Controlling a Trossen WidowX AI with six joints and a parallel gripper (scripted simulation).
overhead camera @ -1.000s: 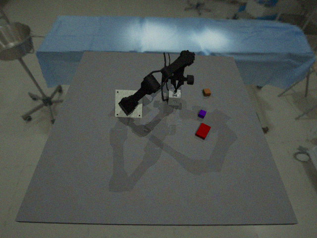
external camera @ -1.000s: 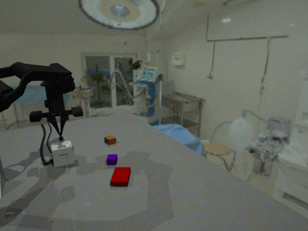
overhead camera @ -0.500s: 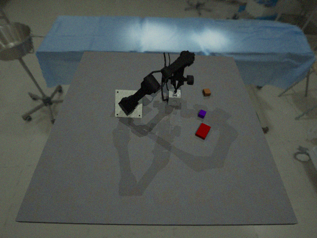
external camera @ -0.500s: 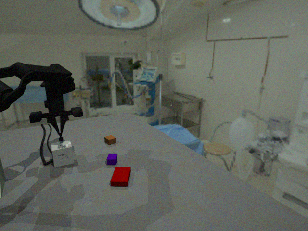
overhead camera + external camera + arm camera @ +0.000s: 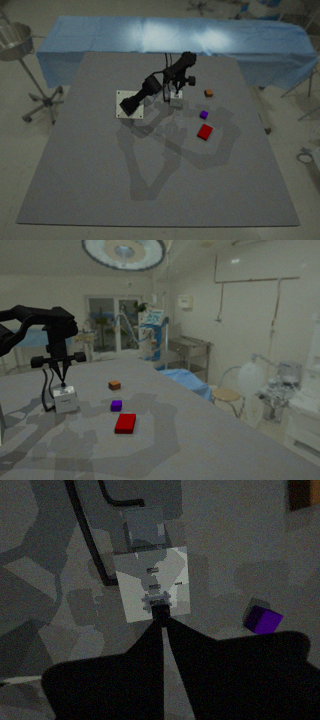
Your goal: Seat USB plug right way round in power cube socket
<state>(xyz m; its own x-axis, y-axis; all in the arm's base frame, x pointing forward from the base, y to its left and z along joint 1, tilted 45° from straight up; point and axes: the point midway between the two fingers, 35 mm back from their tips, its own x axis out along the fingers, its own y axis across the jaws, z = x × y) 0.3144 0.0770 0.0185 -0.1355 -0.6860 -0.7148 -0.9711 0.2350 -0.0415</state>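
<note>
Now: gripper tip 6 cm above the USB socket. Round my gripper tip: dark USB plug (2 cm below); orange block (25 cm ahead, 7 cm to the left, 11 cm below); purple cube (17 cm ahead, 12 cm to the right, 12 cm below).
</note>
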